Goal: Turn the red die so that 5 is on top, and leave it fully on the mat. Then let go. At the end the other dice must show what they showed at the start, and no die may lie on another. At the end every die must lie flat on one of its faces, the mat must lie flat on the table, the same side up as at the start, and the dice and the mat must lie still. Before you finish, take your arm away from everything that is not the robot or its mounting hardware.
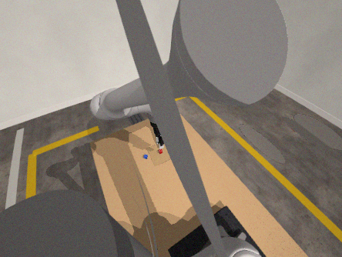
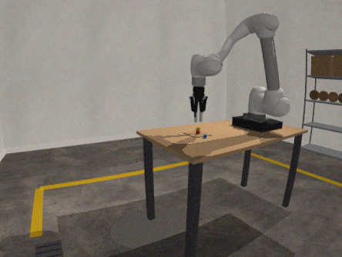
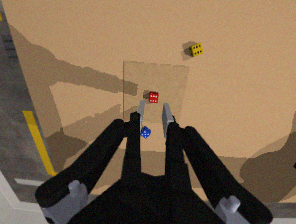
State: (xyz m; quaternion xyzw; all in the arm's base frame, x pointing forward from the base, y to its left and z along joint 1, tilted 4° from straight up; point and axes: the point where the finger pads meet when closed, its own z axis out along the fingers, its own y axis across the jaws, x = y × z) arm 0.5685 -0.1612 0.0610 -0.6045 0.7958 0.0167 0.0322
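Now: hand 10 cm above the red die. Round my hand: tan mat 11 cm below; then yellow die 10 cm behind, 8 cm to the right, 11 cm below; then blue die 4 cm ahead, 9 cm to the left, 11 cm below.
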